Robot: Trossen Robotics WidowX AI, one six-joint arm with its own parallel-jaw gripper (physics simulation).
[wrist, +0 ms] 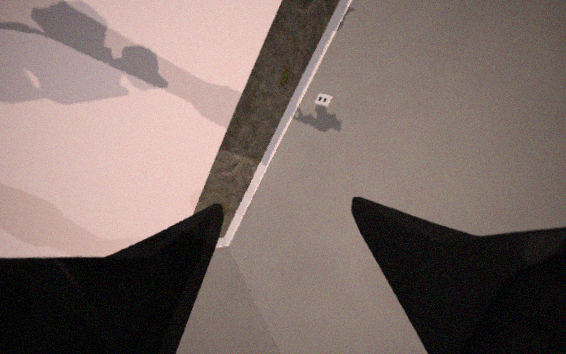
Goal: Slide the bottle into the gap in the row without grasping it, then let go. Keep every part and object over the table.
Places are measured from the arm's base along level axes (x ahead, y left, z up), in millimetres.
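Pixels of known places: gripper, fingertip midpoint: (287, 207).
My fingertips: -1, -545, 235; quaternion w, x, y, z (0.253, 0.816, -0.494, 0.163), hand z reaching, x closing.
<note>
Behind a point stands the place of what it marks, as x, y, z.
My gripper (287, 207) @[-1, -545, 235] is open, with its two black fingers wide apart and no object between them. The left fingertip overlaps the lower end of a dark brown strip, and the right fingertip shows against a grey surface. The bottle, the row and its gap do not show in the wrist view, so where the gripper is relative to them cannot be told.
A pale pinkish surface (165, 165) @[-156, -543, -125] with grey shadows fills the left side. Its straight edge meets the dark brown strip (265, 95), bordered by a white band (286, 125). Beyond is a grey wall-like surface (425, 125) with a small white socket plate (323, 99).
</note>
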